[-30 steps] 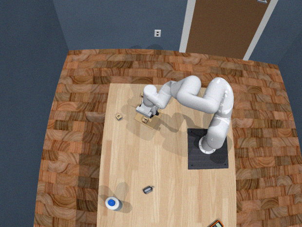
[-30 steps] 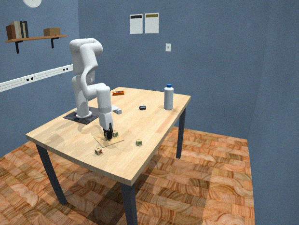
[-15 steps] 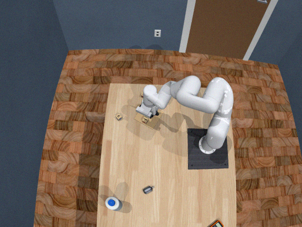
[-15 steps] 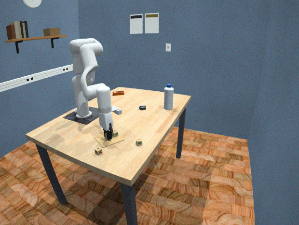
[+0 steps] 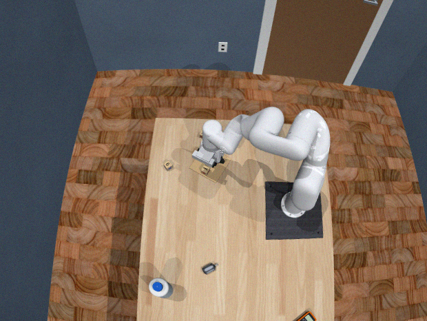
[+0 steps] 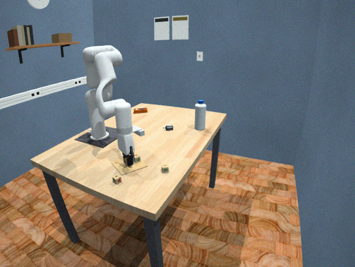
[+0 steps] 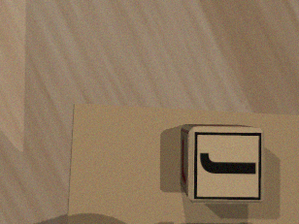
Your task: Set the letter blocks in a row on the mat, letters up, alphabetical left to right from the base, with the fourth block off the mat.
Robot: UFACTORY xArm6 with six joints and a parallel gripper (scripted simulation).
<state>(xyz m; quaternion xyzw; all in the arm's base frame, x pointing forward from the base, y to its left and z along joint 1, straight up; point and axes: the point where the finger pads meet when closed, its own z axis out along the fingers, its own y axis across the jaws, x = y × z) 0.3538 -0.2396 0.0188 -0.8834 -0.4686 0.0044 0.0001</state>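
My hand is 2 cm above the tan mat. From my hand the other things lie so: orange device (80 cm to the left, 32 cm behind, 1 cm below); then small dark object (48 cm to the left, 4 cm ahead, 1 cm below).
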